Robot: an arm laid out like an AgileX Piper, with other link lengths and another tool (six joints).
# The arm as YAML. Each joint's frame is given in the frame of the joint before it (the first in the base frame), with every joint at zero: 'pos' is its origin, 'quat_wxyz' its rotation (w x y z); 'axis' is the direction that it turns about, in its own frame. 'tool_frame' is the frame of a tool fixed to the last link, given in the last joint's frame.
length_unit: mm
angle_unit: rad
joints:
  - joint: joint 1
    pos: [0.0, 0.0, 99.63]
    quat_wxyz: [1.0, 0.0, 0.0, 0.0]
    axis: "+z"
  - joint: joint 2
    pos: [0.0, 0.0, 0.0]
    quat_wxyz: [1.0, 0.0, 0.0, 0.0]
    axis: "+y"
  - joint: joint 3
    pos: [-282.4, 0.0, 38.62]
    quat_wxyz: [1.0, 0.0, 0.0, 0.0]
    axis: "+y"
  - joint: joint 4
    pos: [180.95, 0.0, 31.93]
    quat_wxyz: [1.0, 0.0, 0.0, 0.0]
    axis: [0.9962, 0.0, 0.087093]
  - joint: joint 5
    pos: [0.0, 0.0, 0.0]
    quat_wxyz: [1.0, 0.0, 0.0, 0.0]
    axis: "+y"
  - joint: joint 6
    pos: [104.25, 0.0, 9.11]
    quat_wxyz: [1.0, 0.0, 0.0, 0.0]
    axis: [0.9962, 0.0, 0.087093]
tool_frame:
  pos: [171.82, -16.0, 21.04]
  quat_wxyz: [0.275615, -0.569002, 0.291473, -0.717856]
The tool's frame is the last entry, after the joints.
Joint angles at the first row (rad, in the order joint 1, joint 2, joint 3, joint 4, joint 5, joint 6):
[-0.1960 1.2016 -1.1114 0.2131 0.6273 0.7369]
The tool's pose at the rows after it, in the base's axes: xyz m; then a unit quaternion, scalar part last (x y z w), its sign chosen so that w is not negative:
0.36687 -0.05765 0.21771 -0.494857 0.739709 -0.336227 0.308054
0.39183 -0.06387 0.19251 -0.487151 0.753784 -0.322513 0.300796
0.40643 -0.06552 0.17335 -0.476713 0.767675 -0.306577 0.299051
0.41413 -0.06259 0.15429 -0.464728 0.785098 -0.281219 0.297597
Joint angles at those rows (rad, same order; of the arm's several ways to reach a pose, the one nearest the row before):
[-0.1960 1.3054 -1.1280 0.2143 0.5187 0.7368]
[-0.1960 1.4182 -1.1283 0.2386 0.4366 0.7368]
[-0.1960 1.4921 -1.1283 0.2755 0.3879 0.7369]
[-0.1960 1.5485 -1.1283 0.3281 0.3704 0.7369]

